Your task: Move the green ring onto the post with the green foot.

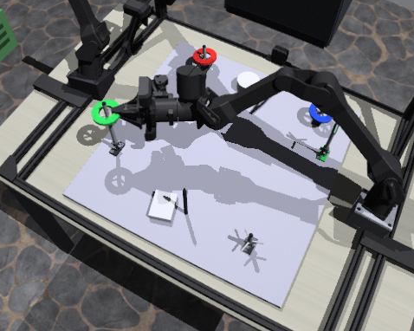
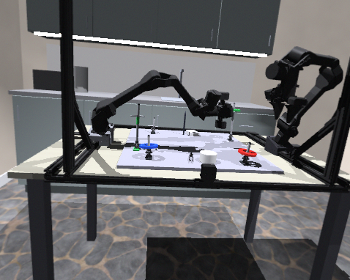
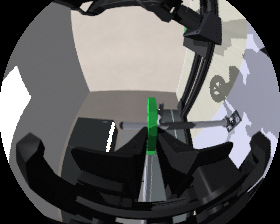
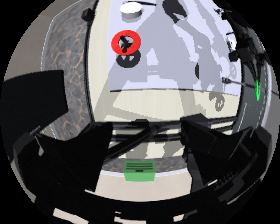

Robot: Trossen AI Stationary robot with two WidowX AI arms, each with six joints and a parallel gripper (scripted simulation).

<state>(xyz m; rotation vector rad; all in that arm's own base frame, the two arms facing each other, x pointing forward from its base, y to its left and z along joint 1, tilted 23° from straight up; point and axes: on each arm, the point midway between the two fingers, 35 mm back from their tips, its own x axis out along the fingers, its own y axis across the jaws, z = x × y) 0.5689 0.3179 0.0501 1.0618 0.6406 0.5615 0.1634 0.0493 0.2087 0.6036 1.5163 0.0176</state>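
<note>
Right now my right hand is 34 cm short of the green ring, 9 cm to the right of it and 4 cm above it. From my right hand the other things lie so: blue ring: 3 cm behind, 52 cm to the left, 16 cm below; black pen: 40 cm ahead, 34 cm to the left, 11 cm below; white block: 42 cm ahead, 28 cm to the left, 20 cm below.
</note>
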